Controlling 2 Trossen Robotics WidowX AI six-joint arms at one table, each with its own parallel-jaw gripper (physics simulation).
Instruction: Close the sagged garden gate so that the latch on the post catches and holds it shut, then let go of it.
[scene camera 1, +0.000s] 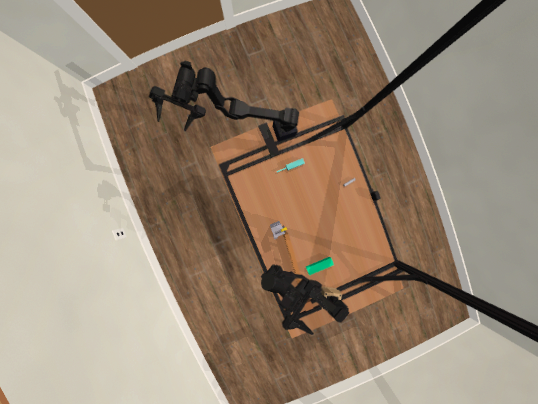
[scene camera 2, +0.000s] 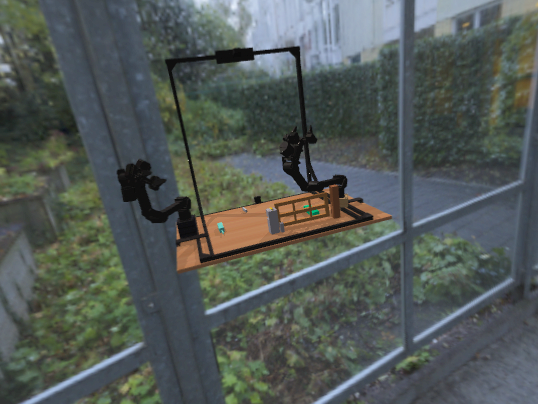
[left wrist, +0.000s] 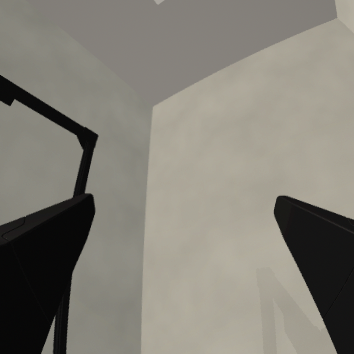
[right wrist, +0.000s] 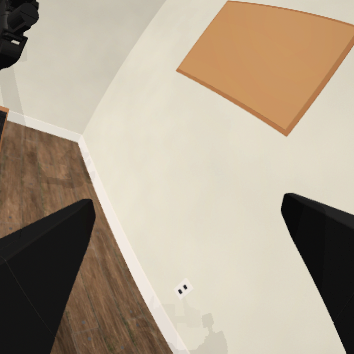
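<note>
The wooden gate stands upright, its free end close beside the grey latch post. A yellow latch piece sits at the top of that post. Whether the latch has caught is too small to tell. The brown hinge post stands at the gate's other end in scene camera 2. My left gripper is open and empty, high above the table near the hinge end. My right gripper is open and empty, raised far from the gate, beyond the table's edge.
A green block lies behind the gate. A teal tool lies near the right arm's base, and a small grey bar lies farther back. A black frame rises over the wooden table.
</note>
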